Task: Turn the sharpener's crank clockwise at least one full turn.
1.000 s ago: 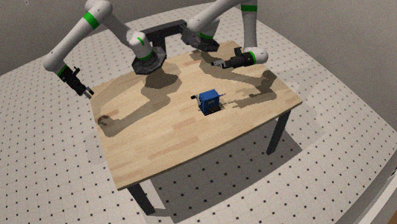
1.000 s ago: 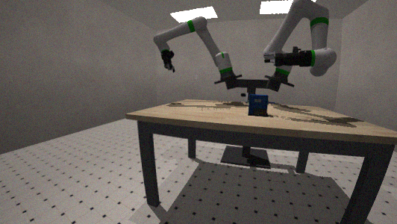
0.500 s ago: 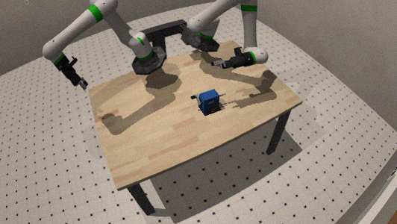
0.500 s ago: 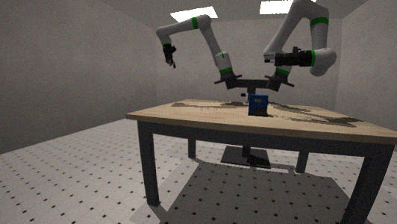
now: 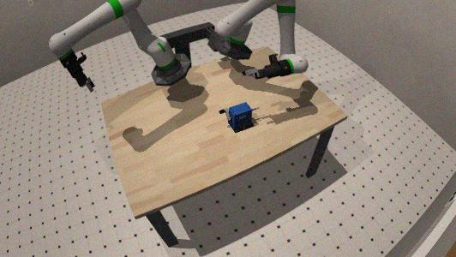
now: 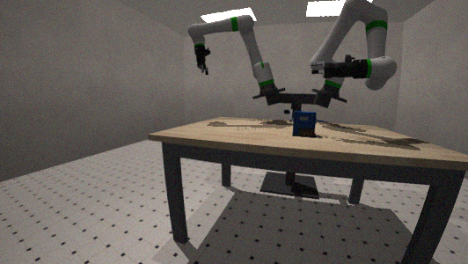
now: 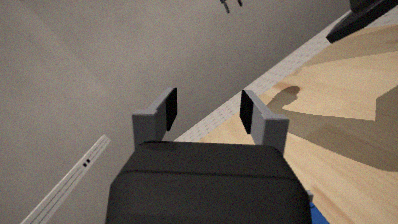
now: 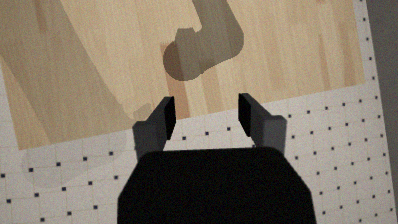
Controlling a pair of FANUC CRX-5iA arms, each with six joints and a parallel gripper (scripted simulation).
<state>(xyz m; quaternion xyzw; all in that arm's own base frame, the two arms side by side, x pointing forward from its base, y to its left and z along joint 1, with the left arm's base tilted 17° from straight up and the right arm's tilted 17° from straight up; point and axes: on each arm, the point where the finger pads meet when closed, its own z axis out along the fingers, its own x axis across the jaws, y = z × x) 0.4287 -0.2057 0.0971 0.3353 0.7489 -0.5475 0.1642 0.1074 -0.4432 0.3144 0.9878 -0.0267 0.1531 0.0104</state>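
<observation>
Right now my left hand is 3 cm past the black knob, 14 cm to the left of it and 24 cm above it.
</observation>
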